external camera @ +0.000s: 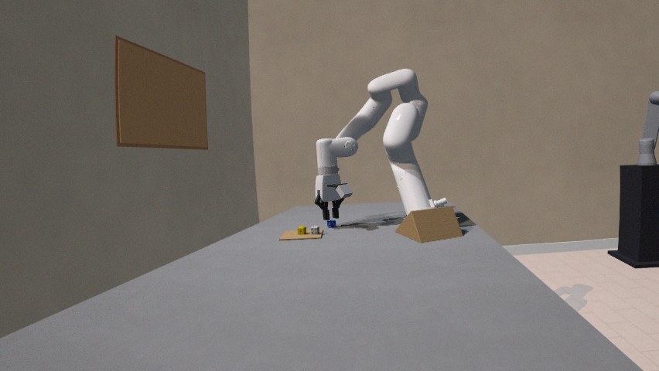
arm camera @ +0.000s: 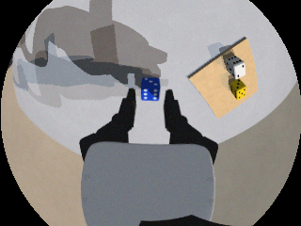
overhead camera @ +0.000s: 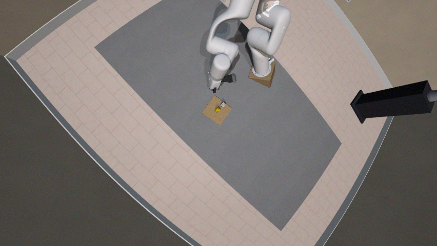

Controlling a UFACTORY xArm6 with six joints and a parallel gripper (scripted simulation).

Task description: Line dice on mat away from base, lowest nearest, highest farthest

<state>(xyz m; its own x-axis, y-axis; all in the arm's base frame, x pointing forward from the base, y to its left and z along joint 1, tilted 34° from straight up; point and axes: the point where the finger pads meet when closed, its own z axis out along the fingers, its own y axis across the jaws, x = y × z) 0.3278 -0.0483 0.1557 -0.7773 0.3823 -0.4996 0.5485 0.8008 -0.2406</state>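
The blue die is 40 mm below my hand. Also, from my hand: yellow die 140 mm to the left, 70 mm ahead, 30 mm below; tan mat 140 mm to the left, 70 mm ahead, 50 mm below; white die 140 mm to the left, 30 mm below, 20 mm ahead.
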